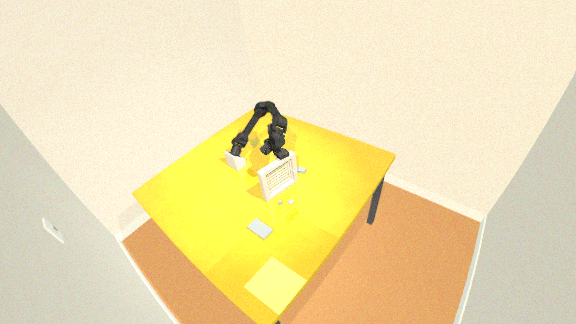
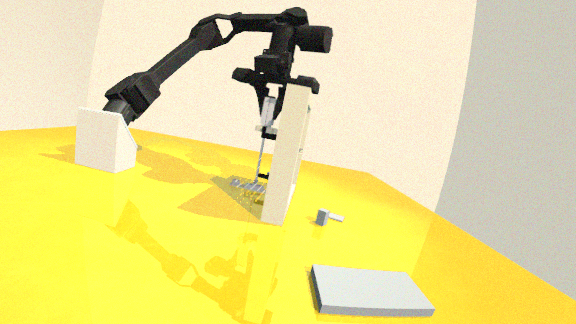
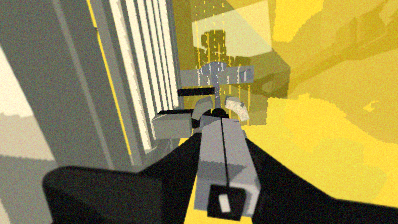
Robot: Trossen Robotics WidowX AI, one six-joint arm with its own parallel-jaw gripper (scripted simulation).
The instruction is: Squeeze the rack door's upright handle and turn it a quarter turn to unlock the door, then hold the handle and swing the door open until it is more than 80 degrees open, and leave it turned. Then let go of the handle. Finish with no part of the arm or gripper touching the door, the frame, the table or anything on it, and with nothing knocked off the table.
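Observation:
Looking at image 2, I see my gripper (image 2: 267, 118) and a slatted door (image 2: 271, 132). Both the gripper and the door are visible to me in image 3 too, where my gripper is here (image 3: 220, 141) and the slatted door (image 3: 147, 47) is in the same picture.

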